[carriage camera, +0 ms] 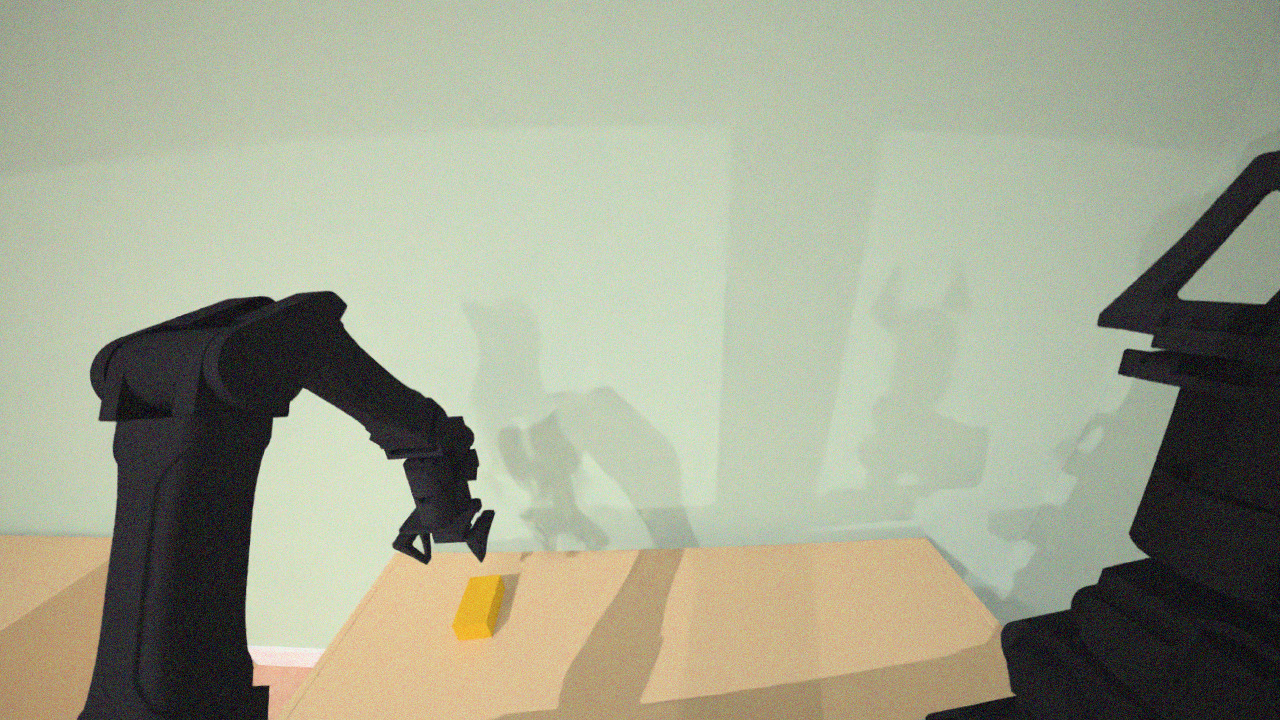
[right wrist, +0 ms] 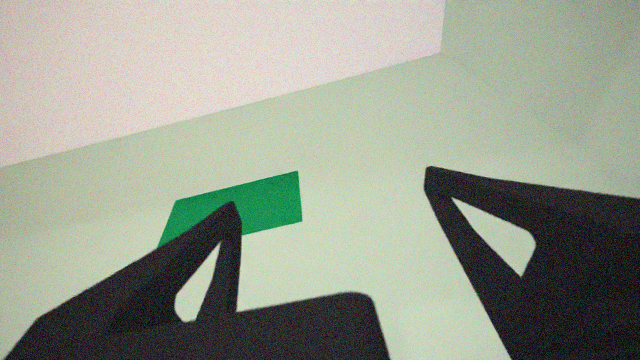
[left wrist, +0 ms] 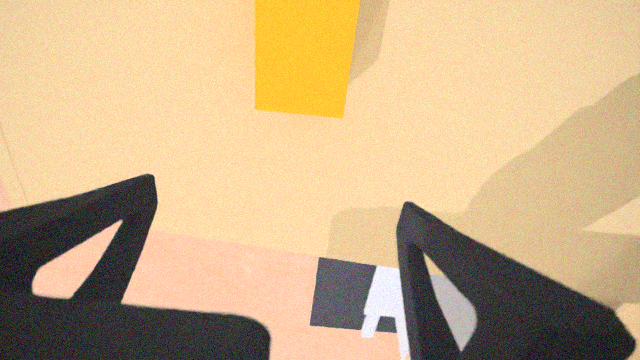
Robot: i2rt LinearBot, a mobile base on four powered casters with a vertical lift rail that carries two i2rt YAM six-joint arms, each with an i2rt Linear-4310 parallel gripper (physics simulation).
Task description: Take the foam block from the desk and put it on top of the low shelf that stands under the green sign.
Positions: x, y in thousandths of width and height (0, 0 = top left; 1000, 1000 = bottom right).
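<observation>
In the right wrist view my left gripper is out of frame, and a yellow foam block is out of frame in the right wrist view too. The gripper does show in the carriage camera view (356, 778), as well as in the left wrist view (438, 562). As for the block, I find it in the carriage camera view (372, 858) and in the left wrist view (473, 174).
</observation>
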